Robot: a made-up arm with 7 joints. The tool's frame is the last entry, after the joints. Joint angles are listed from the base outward. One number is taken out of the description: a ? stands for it. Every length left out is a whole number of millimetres.
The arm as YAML. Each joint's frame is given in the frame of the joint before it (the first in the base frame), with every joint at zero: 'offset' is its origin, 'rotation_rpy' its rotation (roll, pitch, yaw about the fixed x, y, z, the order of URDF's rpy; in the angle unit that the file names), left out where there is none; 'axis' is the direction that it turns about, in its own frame. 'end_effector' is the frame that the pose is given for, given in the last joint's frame.
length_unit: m
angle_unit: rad
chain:
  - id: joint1
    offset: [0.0, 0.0, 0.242]
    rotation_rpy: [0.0, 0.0, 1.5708]
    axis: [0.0, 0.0, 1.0]
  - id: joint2
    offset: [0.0, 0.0, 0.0]
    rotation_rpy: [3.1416, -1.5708, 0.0]
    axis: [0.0, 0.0, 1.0]
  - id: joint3
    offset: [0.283, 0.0, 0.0]
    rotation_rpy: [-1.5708, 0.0, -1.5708]
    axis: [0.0, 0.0, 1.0]
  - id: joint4
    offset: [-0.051, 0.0, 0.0]
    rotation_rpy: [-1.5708, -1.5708, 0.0]
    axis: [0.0, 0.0, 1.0]
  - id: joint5
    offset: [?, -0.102, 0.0]
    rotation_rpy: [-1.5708, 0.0, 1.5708]
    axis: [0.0, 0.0, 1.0]
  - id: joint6
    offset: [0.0, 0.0, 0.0]
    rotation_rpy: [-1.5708, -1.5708, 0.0]
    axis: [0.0, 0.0, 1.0]
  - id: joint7
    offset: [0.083, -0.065, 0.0]
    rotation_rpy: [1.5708, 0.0, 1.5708]
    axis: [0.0, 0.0, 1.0]
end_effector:
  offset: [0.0, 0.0, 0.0]
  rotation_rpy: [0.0, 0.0, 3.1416]
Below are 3 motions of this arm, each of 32 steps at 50 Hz.
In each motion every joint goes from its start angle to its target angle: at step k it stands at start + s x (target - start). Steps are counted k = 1, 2, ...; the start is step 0. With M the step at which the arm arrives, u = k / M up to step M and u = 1 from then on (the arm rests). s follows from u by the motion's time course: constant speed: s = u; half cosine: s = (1 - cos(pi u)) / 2; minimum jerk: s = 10 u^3 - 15 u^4 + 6 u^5.
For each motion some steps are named. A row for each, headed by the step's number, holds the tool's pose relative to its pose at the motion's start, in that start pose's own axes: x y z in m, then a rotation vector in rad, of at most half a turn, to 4 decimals.
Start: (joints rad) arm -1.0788 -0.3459 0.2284 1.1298 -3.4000 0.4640 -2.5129
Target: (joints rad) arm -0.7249 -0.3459 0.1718 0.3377 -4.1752 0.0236 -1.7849
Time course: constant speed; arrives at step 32
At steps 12, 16, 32:
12: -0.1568 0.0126 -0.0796 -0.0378 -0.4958 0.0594
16: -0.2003 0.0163 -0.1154 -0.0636 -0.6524 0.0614
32: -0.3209 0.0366 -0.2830 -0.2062 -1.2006 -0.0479

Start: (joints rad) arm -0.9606 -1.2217 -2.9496 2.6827 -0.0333 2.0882 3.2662
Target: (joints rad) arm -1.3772 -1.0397 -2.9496 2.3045 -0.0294 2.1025 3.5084
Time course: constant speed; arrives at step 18
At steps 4, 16, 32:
4: -0.0005 -0.0626 0.0041 -0.0428 0.0407 0.1213
16: 0.0286 -0.2427 0.0394 -0.1764 0.1811 0.4724
32: 0.0377 -0.2707 0.0485 -0.1994 0.2074 0.5287

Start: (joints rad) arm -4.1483 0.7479 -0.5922 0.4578 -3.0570 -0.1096 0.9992
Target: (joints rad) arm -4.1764 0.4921 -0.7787 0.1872 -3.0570 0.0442 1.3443
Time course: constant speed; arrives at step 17
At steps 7, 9, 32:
7: 0.0055 -0.0324 -0.0045 -0.0433 0.0158 0.2451
9: 0.0089 -0.0412 -0.0054 -0.0552 0.0236 0.3151
32: 0.0306 -0.0730 -0.0078 -0.0991 0.0689 0.5943

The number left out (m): -0.452
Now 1 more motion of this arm.
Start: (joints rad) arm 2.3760 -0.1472 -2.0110 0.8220 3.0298 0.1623 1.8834
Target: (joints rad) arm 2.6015 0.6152 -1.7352 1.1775 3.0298 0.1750 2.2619
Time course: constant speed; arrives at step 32
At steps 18, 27, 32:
18: 0.2031 0.0946 -0.0583 -0.3160 0.1673 -0.2812
27: 0.3237 0.0824 -0.1051 -0.4344 0.2990 -0.4247
32: 0.3886 0.0566 -0.1335 -0.4856 0.3815 -0.5058

